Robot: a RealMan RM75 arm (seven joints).
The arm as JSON. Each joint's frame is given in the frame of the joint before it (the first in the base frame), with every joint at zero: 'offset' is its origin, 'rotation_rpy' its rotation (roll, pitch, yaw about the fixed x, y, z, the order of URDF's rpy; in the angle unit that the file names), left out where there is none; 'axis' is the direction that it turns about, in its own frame. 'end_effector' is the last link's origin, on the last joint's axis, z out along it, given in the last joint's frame.
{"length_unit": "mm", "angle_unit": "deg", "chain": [
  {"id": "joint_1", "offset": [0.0, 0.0, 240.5], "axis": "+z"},
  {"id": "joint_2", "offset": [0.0, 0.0, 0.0], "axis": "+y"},
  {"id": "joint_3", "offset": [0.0, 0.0, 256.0], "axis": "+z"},
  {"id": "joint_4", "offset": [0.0, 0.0, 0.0], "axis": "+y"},
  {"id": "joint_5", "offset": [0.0, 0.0, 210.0], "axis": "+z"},
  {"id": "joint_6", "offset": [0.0, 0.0, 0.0], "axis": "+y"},
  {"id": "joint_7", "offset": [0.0, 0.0, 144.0], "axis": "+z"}
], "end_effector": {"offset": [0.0, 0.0, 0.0]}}
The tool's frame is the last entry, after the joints.
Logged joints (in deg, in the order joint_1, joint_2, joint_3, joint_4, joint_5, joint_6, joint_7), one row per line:
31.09, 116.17, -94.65, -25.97, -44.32, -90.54, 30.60
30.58, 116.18, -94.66, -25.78, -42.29, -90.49, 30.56
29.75, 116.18, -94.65, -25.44, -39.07, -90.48, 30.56
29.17, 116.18, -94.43, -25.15, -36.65, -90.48, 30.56
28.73, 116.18, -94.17, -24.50, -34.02, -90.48, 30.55
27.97, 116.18, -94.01, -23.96, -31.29, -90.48, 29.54
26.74, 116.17, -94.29, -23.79, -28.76, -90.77, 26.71
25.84, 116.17, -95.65, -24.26, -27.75, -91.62, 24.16
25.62, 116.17, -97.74, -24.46, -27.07, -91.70, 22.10
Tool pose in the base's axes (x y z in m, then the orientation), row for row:
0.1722, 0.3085, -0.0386, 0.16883, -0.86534, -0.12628, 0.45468
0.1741, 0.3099, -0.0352, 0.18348, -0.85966, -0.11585, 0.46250
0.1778, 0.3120, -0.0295, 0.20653, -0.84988, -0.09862, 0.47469
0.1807, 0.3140, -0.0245, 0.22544, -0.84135, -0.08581, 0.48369
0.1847, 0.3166, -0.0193, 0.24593, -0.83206, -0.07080, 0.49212
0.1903, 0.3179, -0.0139, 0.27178, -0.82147, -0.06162, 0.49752
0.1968, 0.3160, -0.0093, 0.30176, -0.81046, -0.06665, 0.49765
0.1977, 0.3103, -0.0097, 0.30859, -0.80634, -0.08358, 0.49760
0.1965, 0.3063, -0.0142, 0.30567, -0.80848, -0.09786, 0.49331
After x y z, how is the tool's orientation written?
As a quaternion, w x y z.
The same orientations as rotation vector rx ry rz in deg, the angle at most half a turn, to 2 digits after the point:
-140.96, -20.57, 74.07
-138.92, -18.72, 74.74
-135.64, -15.74, 75.76
-132.94, -13.56, 76.43
-130.07, -11.07, 76.93
-126.73, -9.51, 76.75
-123.15, -10.13, 75.62
-122.11, -12.66, 75.36
-122.62, -14.84, 74.82

